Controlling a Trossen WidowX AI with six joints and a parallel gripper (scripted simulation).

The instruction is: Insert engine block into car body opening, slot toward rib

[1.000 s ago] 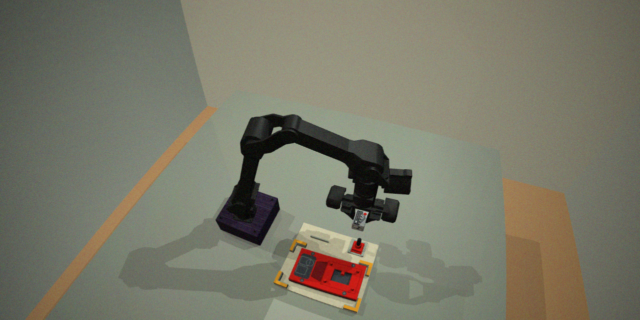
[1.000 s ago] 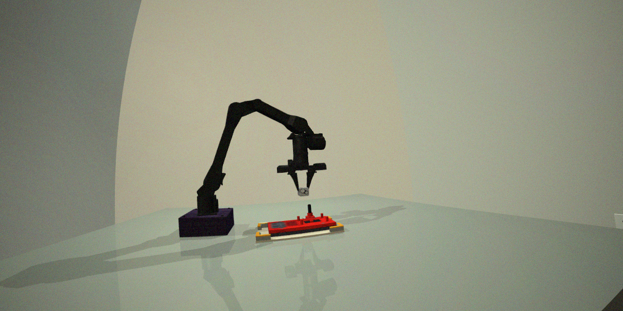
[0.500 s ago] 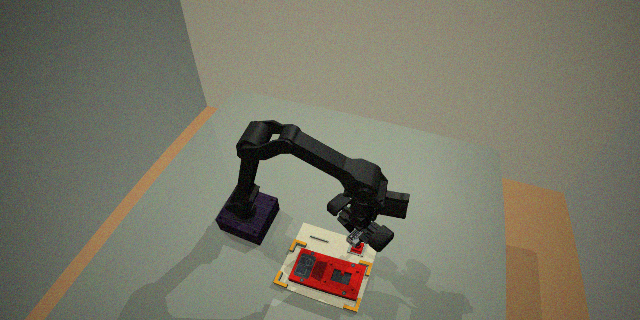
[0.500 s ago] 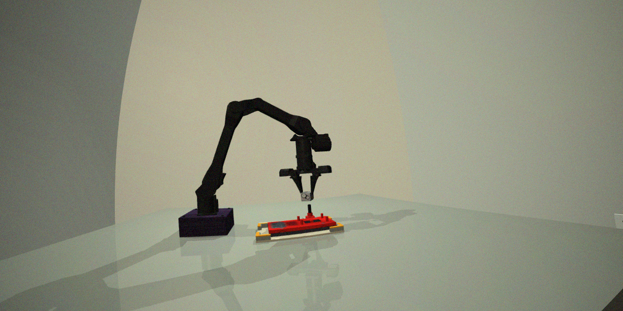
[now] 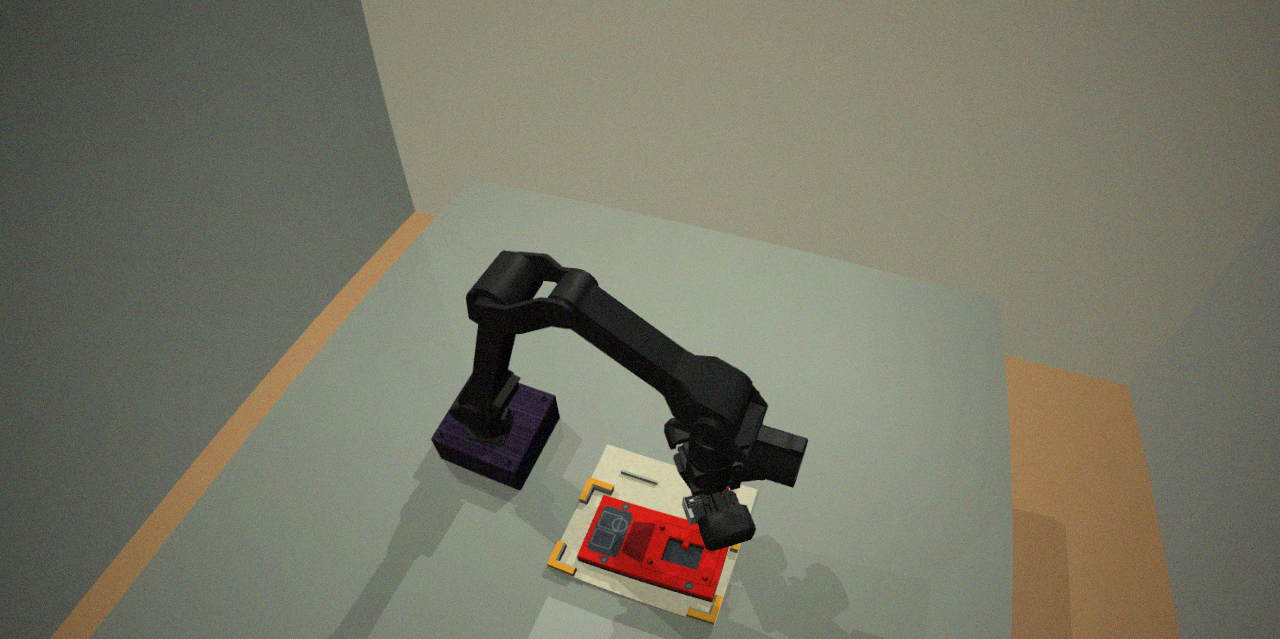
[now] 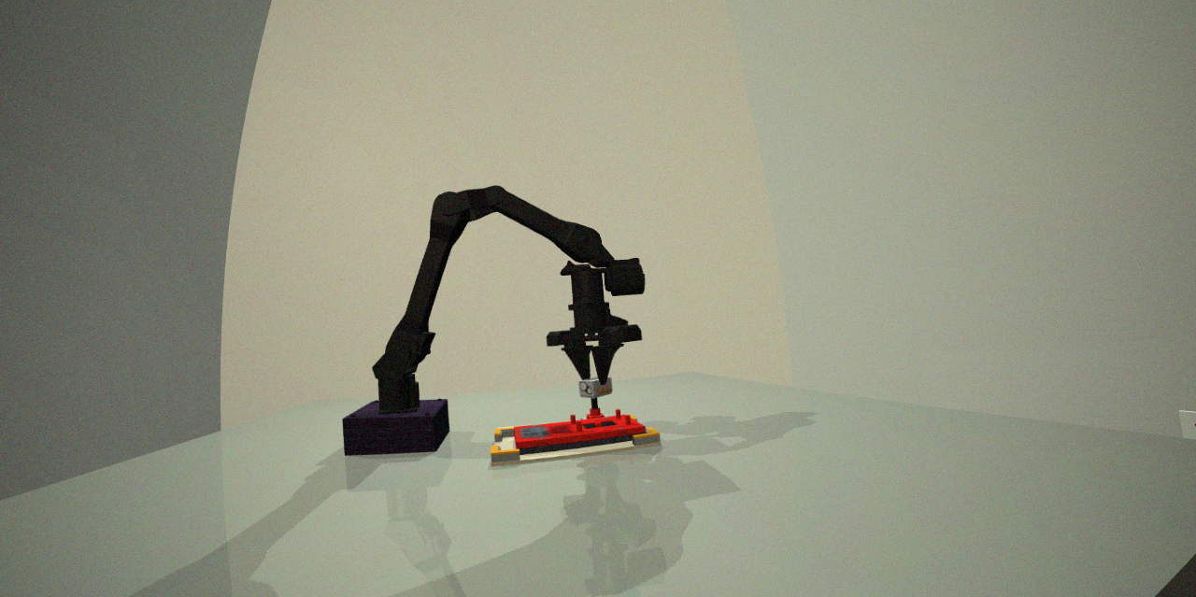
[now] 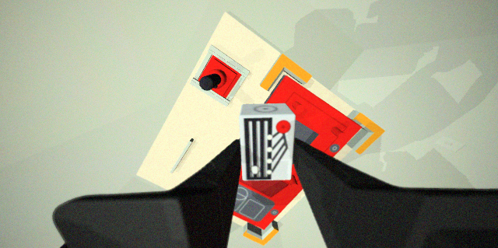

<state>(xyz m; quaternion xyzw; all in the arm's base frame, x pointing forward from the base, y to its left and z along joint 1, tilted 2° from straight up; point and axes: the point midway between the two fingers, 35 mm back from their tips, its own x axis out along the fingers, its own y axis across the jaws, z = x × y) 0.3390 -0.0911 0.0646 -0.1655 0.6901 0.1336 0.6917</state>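
Now: gripper tip 60 mm to the right of the black upright peg, 50 mm above it and 20 mm short of it. Also, from my gripper tip: engine block: 10 mm below.
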